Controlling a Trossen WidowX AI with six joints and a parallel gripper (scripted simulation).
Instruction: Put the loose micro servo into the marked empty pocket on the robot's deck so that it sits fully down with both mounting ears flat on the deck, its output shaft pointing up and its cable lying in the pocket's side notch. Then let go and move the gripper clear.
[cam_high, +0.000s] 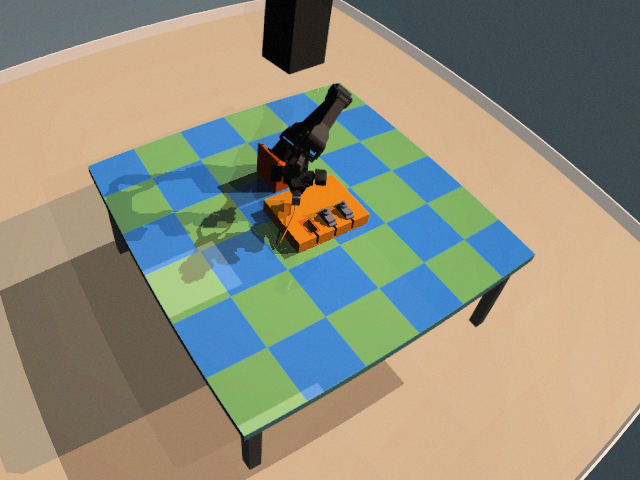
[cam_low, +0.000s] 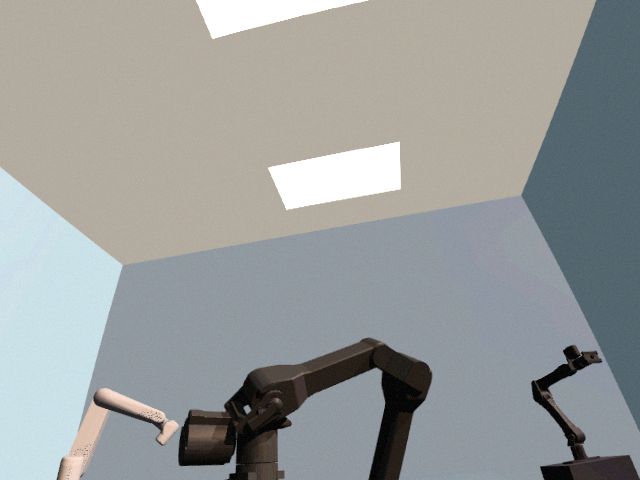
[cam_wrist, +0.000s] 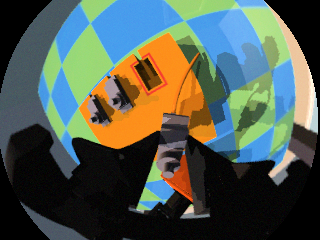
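The orange deck is 10 cm below my gripper tip and 8 cm to the left of it.
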